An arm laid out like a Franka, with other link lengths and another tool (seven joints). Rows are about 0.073 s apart.
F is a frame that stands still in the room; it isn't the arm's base.
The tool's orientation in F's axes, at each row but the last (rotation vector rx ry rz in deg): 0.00 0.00 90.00; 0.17 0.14 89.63; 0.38 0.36 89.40; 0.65 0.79 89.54; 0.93 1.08 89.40; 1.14 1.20 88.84
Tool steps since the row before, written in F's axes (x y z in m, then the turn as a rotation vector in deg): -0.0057 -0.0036 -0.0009 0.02 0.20 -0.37; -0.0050 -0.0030 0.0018 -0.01 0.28 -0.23; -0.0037 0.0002 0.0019 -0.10 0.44 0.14; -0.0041 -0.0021 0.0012 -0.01 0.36 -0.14; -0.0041 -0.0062 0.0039 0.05 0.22 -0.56; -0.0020 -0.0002 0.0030 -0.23 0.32 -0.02
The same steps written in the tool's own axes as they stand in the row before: -0.0036 0.0057 -0.0009 0.20 -0.02 -0.37; -0.0030 0.0050 0.0018 0.28 0.01 -0.23; 0.0002 0.0037 0.0019 0.44 0.11 0.14; -0.0021 0.0041 0.0011 0.36 0.01 -0.14; -0.0062 0.0041 0.0038 0.22 -0.06 -0.56; -0.0002 0.0021 0.0029 0.32 0.24 -0.03
